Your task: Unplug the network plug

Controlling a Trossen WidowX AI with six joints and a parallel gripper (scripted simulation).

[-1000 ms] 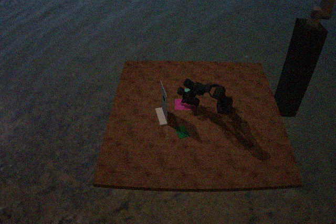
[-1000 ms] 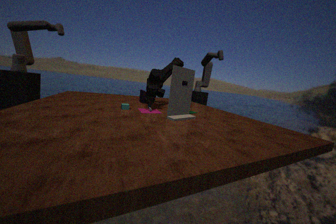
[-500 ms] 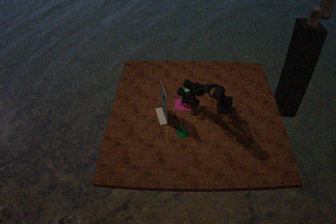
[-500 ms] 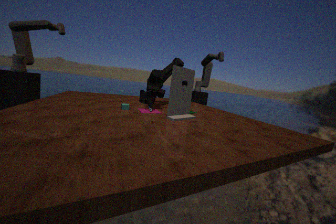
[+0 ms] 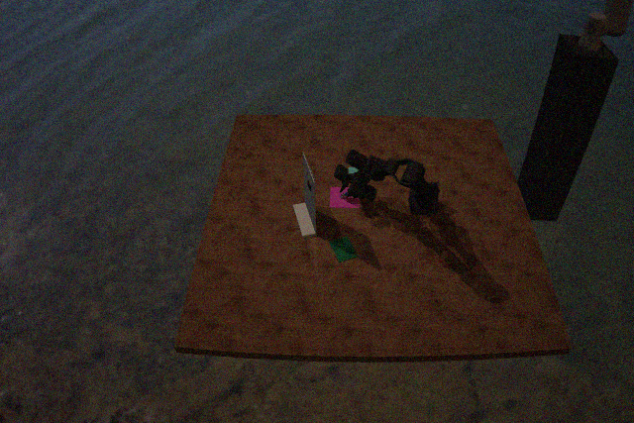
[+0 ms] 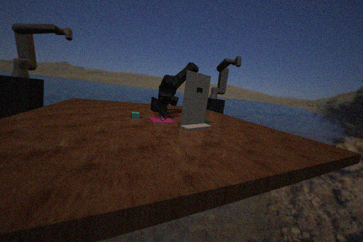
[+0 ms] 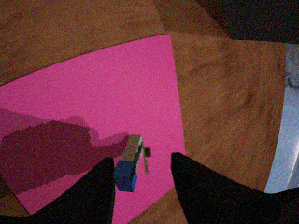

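The network plug is right at my gripper tip. The rest, counted from my gripper tip: grey upright panel: 130 mm ahead, 130 mm to the left, 100 mm above; then magenta square: 10 mm behind, 20 mm below; then small teal block: 40 mm behind, 140 mm to the right, 10 mm below.
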